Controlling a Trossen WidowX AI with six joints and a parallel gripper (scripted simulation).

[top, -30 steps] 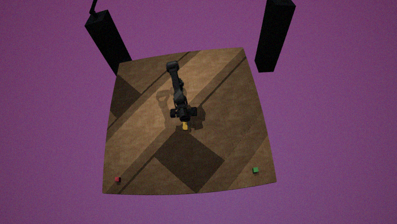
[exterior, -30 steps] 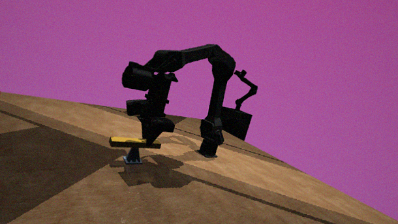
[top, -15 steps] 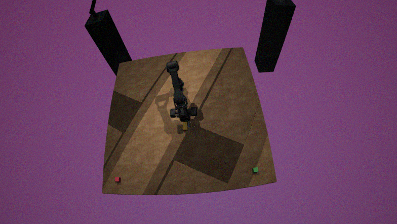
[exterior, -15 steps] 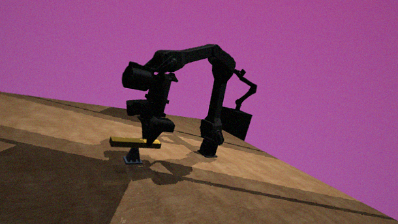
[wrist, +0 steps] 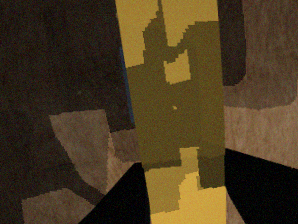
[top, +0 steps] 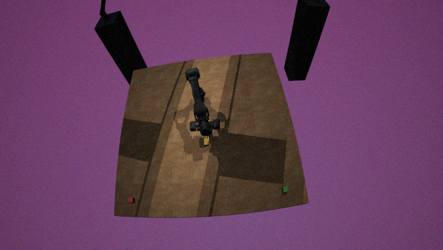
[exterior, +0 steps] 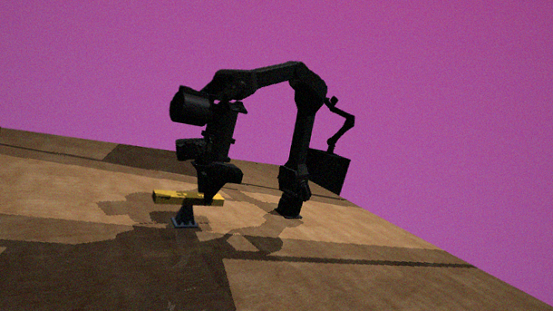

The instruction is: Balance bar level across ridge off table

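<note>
My gripper tip is now 3 cm short of the yellow bar. From my gripper tip the other things lie so: green cube 44 cm ahead, 46 cm to the left, 4 cm below; then dark blue ridge 3 cm ahead, 3 cm below; then red cube 44 cm ahead, 54 cm to the right, 4 cm below.
</note>
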